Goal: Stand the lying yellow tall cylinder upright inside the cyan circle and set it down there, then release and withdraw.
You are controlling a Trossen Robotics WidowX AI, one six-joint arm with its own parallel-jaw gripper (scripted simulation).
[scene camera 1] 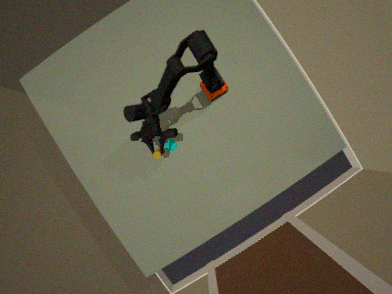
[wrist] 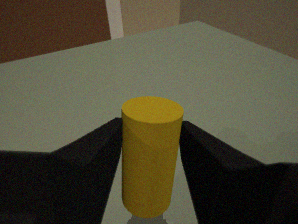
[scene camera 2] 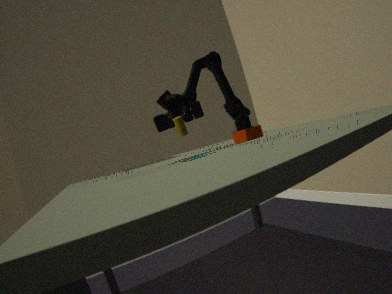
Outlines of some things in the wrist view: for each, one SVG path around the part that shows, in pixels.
The gripper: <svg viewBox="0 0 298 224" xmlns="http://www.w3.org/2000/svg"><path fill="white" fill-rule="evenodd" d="M182 121L179 139L181 161L198 224L298 224L298 163L278 162L264 164L227 145L191 122ZM122 118L114 118L83 137L51 153L0 150L0 224L101 224L121 155L123 140Z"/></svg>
A yellow cylinder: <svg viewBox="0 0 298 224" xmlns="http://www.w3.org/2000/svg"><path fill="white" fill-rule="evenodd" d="M143 96L127 100L122 105L122 201L125 208L133 215L142 218L152 218L164 213L170 205L184 110L178 103L172 100L155 96Z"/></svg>
